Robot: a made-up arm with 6 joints. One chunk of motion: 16 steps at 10 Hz.
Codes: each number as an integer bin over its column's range. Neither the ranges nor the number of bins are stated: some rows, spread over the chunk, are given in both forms.
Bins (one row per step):
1: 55 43 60 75 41 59
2: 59 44 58 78 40 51
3: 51 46 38 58 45 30
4: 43 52 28 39 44 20
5: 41 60 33 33 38 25
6: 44 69 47 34 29 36
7: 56 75 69 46 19 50
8: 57 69 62 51 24 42
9: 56 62 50 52 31 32
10: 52 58 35 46 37 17
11: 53 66 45 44 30 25
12: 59 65 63 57 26 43
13: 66 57 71 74 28 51
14: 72 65 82 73 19 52
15: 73 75 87 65 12 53
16: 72 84 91 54 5 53
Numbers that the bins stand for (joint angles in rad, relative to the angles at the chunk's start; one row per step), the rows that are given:
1: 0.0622 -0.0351 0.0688 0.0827 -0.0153 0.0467
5: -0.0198 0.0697 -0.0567 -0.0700 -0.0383 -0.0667
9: 0.0681 0.0820 0.0223 -0.0009 -0.0920 -0.0433
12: 0.0857 0.1005 0.0827 0.0173 -0.1304 -0.0067
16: 0.1618 0.2176 0.2128 0.0064 -0.2916 0.0267
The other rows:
2: 0.0857 -0.0289 0.0595 0.0936 -0.0229 0.0200
3: 0.0388 -0.0166 -0.0334 0.0209 0.0155 -0.0500
4: -0.0081 0.0204 -0.0799 -0.0482 0.0078 -0.0833
6: -0.0022 0.1252 0.0084 -0.0664 -0.1074 -0.0300
7: 0.0681 0.1621 0.1106 -0.0227 -0.1841 0.0167
8: 0.0739 0.1252 0.0781 -0.0045 -0.1458 -0.0100
10: 0.0446 0.0574 -0.0474 -0.0227 -0.0460 -0.0933
11: 0.0505 0.1067 -0.0009 -0.0300 -0.0997 -0.0667
13: 0.1267 0.0512 0.1199 0.0791 -0.1151 0.0200
14: 0.1618 0.1005 0.1710 0.0755 -0.1841 0.0233
15: 0.1677 0.1621 0.1942 0.0464 -0.2379 0.0267

